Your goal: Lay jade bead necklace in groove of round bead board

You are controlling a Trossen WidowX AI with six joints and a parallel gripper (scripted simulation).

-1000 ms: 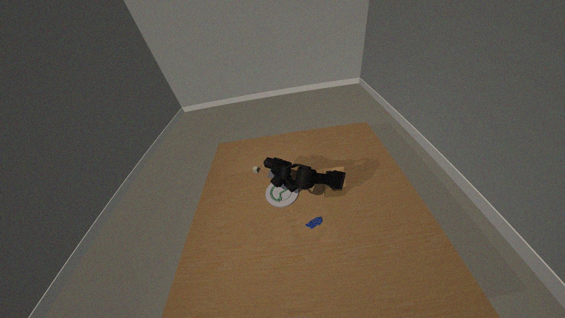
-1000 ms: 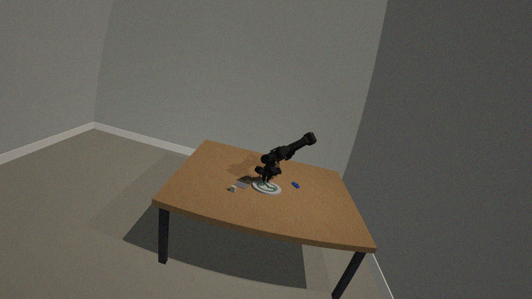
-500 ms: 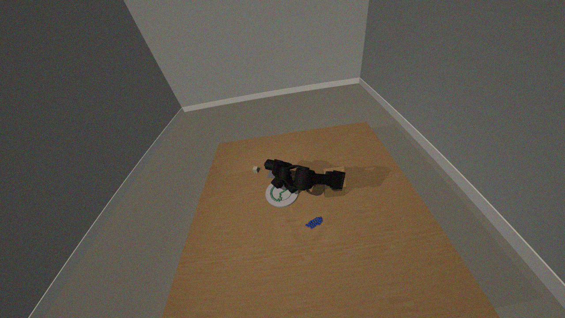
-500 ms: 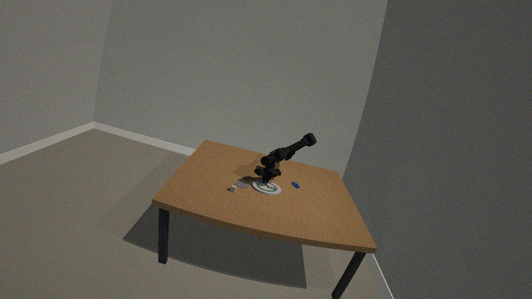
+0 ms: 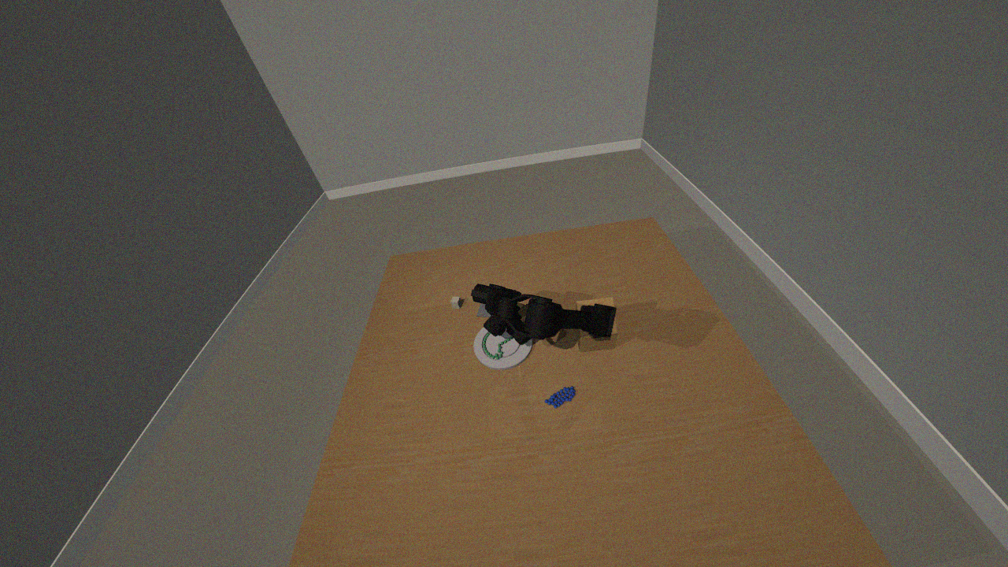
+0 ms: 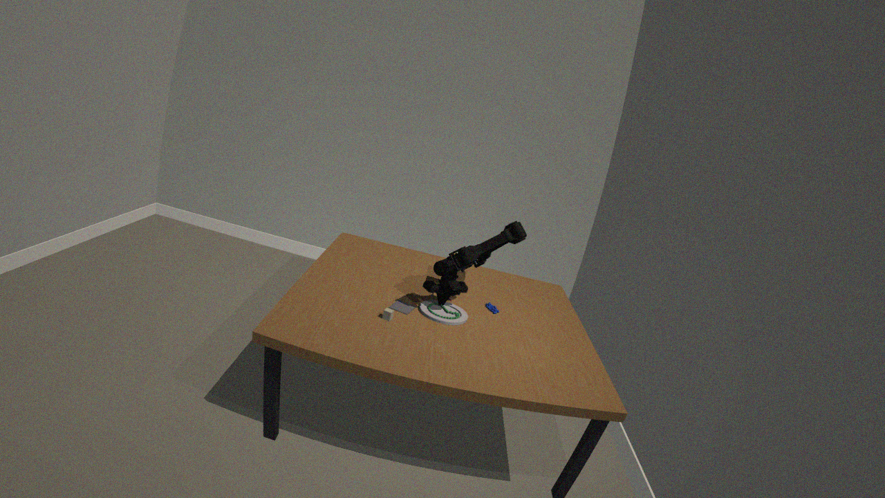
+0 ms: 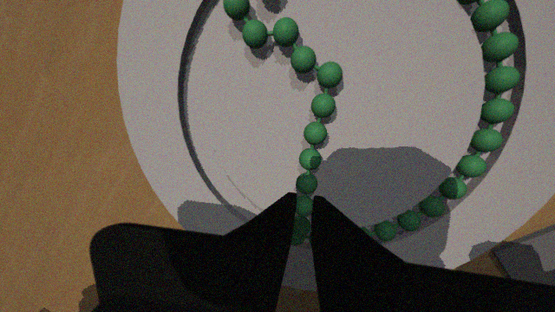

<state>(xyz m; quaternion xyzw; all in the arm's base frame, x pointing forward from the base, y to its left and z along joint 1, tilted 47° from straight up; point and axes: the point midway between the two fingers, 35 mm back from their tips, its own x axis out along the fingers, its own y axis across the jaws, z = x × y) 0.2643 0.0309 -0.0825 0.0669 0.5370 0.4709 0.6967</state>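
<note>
The round bead board lies 4 cm ahead of my gripper tip, 2 cm to the left of it and 1 cm below it. From my gripper tip the other things lie so: pale block 22 cm ahead, 18 cm to the right; flat grey plate 8 cm ahead, 15 cm to the right, 1 cm below.
</note>
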